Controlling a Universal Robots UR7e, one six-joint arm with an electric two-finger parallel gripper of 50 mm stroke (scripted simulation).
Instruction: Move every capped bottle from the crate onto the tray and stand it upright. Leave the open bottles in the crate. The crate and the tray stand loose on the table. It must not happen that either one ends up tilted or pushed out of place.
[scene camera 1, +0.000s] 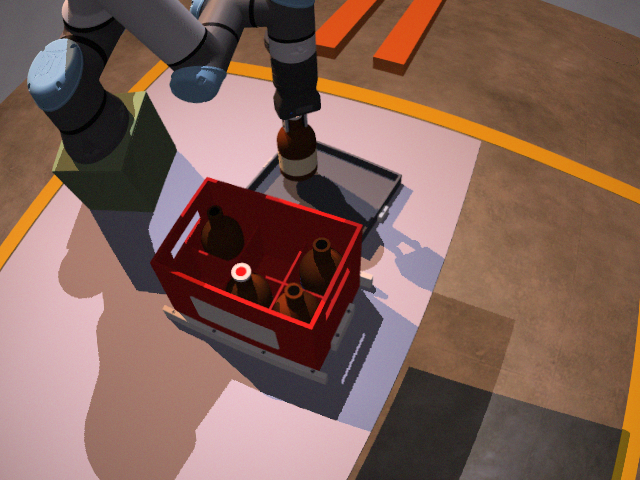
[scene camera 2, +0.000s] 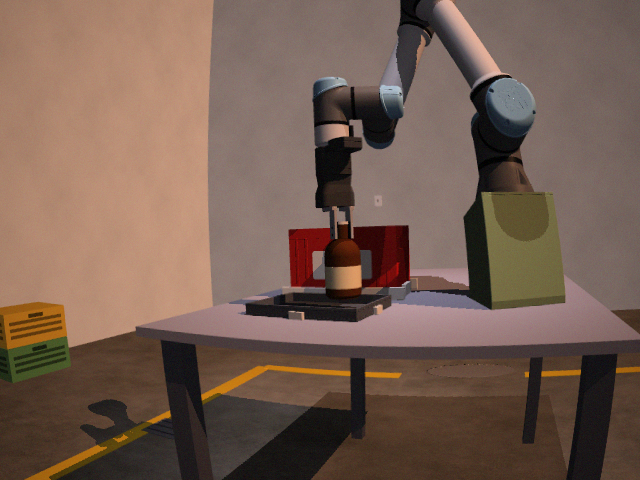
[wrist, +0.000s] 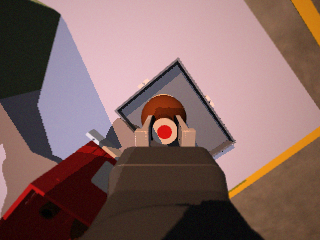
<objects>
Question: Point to a red crate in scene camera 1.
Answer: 277, 229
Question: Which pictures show my gripper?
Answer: Scene camera 1, scene camera 2 and the wrist view: all of them.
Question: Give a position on a red crate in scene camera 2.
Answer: At 385, 262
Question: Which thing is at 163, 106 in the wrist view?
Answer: A capped bottle.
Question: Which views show the dark tray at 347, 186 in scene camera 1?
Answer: Scene camera 1, scene camera 2 and the wrist view: all of them.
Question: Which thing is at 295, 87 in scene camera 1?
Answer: My gripper.
</objects>
